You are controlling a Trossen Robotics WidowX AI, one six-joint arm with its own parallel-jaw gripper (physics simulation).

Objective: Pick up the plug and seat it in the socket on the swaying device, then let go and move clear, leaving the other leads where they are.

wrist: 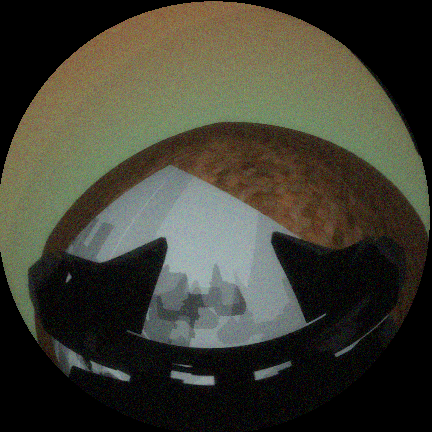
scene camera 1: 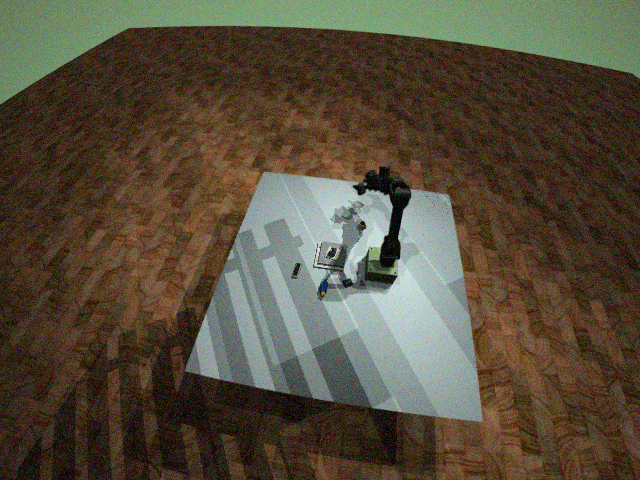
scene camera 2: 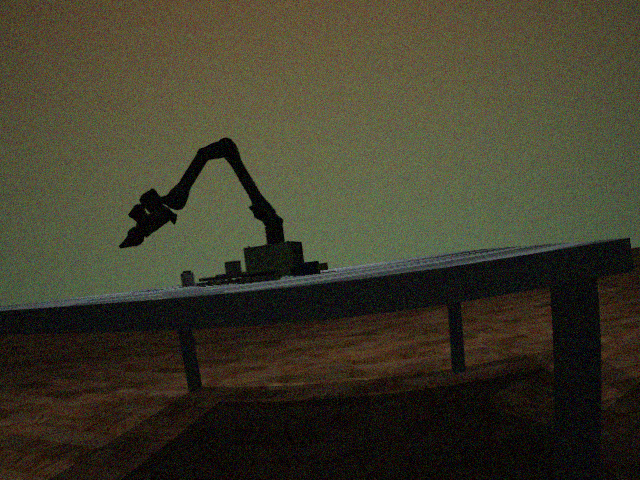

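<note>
The device [scene camera 1: 339, 261] is a flat grey-white plate left of the arm's base in scene camera 1, with a small light block with dark openings, seemingly the socket [scene camera 1: 332, 252], on top. A blue piece with an orange-yellow end [scene camera 1: 323, 288] lies in front of it. A small dark piece [scene camera 1: 361, 225] stands behind the device and another dark piece [scene camera 1: 346, 282] lies at its front right. Which of these is the plug is too small to tell. My gripper [scene camera 1: 357, 189] [scene camera 2: 121, 246] [wrist: 219, 240] is open and empty, high above the table's back part, apart from all pieces.
A dark strip-like piece with a light edge [scene camera 1: 296, 270] lies left of the device. The green arm base [scene camera 1: 373, 264] [scene camera 2: 271, 259] stands to its right. The grey table [scene camera 1: 434, 351] [scene camera 2: 413, 281] has its back edge below and beyond the gripper. Striped shadows cross the top.
</note>
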